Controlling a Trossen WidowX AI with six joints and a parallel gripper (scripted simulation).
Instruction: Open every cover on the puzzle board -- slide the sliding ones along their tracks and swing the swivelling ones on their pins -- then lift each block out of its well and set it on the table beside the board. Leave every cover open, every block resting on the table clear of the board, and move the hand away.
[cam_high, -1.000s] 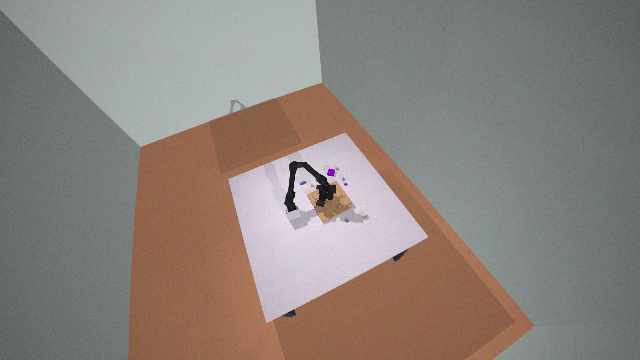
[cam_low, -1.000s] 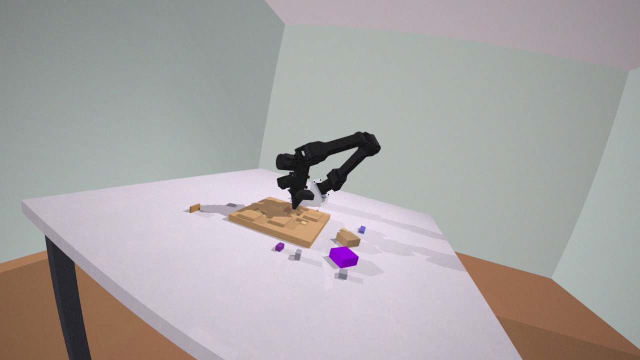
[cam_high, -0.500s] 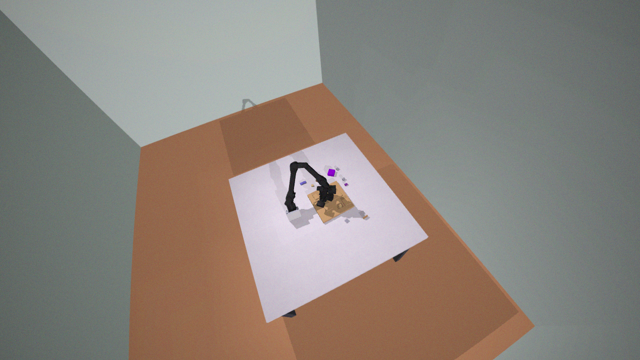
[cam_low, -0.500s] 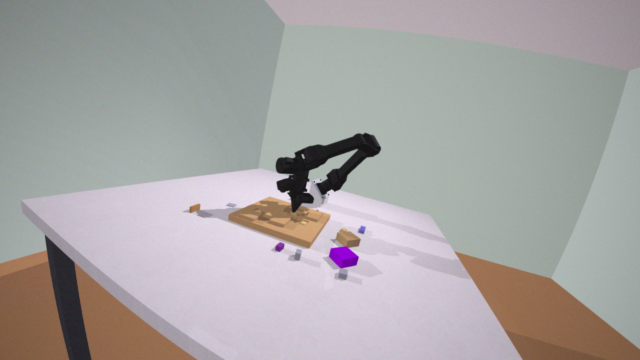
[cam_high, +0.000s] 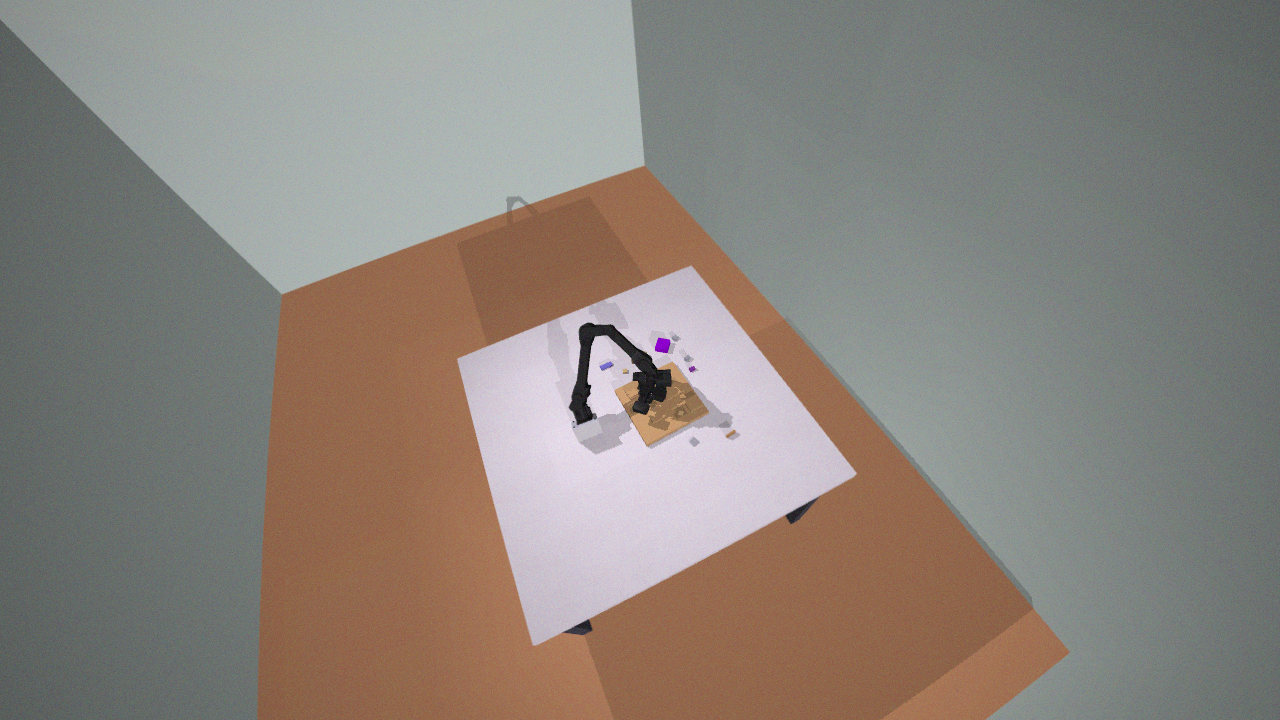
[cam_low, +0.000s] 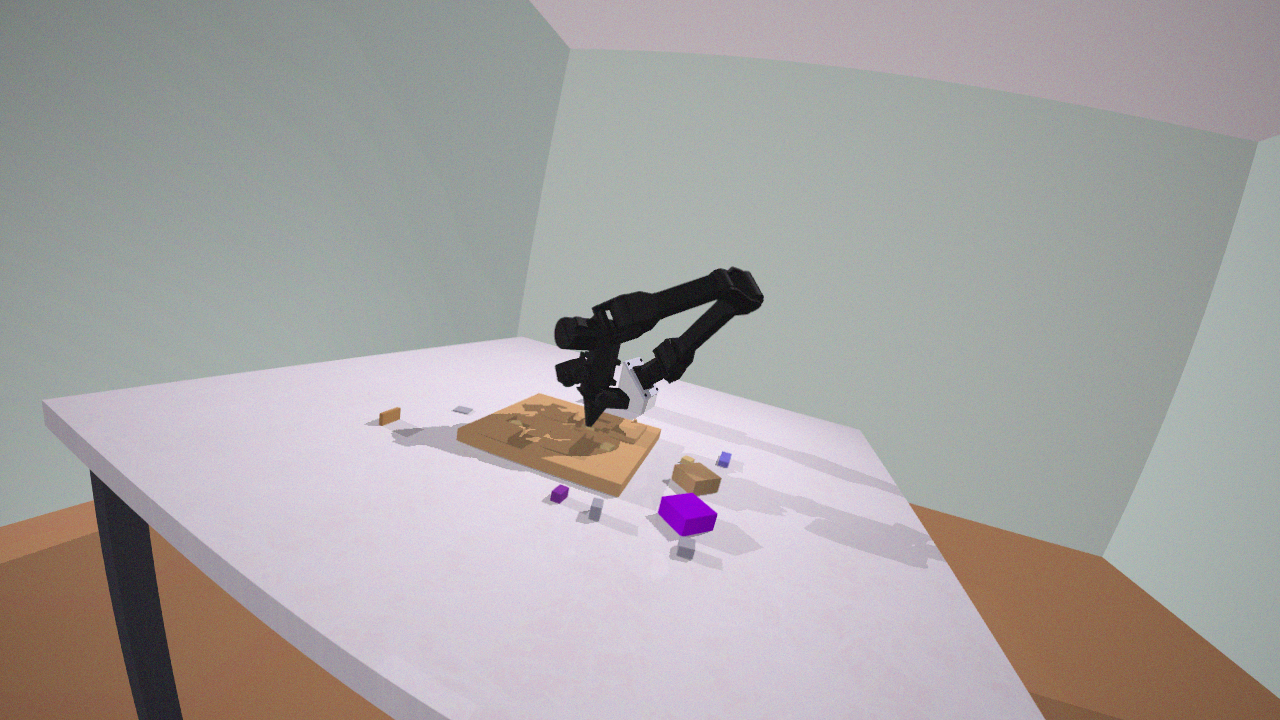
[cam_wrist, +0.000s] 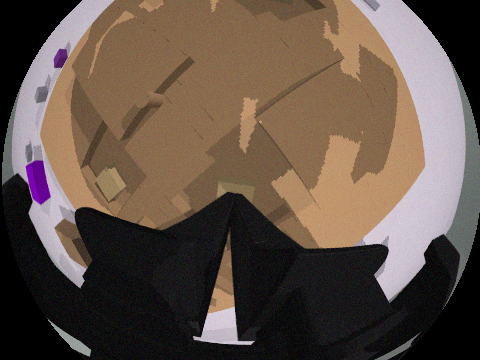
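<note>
My gripper tip is now 120 mm past the blue piece, 260 mm to the right of it and 10 mm above it. From my gripper tip the other things lie so: grey tile 110 mm ahead, 230 mm to the right, 20 mm below; small purple cube 240 mm ahead, 100 mm to the left, 10 mm below; brown box 40 mm ahead, 240 mm to the left, 10 mm below.
</note>
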